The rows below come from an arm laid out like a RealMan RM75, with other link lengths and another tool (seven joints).
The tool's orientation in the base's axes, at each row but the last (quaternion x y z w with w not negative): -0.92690 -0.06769 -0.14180 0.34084; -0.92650 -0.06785 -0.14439 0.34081; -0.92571 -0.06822 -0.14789 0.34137; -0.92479 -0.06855 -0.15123 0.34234; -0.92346 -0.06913 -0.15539 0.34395; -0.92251 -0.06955 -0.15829 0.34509; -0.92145 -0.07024 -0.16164 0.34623; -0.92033 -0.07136 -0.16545 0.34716
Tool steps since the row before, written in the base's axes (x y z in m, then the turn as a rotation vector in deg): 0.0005 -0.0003 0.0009 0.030 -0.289 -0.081; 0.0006 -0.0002 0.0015 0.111 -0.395 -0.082; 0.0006 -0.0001 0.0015 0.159 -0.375 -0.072; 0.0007 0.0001 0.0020 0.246 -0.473 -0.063; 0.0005 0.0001 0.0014 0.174 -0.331 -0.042; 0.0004 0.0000 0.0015 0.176 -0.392 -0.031; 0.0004 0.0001 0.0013 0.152 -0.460 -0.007; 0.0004 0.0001 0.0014 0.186 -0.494 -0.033
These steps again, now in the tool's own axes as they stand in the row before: 0.0007 -0.0002 -0.0007 -0.005 0.275 -0.123; 0.0010 -0.0006 -0.0011 0.069 0.375 -0.173; 0.0010 -0.0007 -0.0010 0.118 0.364 -0.156; 0.0013 -0.0011 -0.0012 0.201 0.453 -0.207; 0.0009 -0.0008 -0.0008 0.143 0.316 -0.146; 0.0009 -0.0008 -0.0010 0.147 0.356 -0.193; 0.0008 -0.0008 -0.0008 0.132 0.386 -0.261; 0.0009 -0.0008 -0.0008 0.154 0.436 -0.257
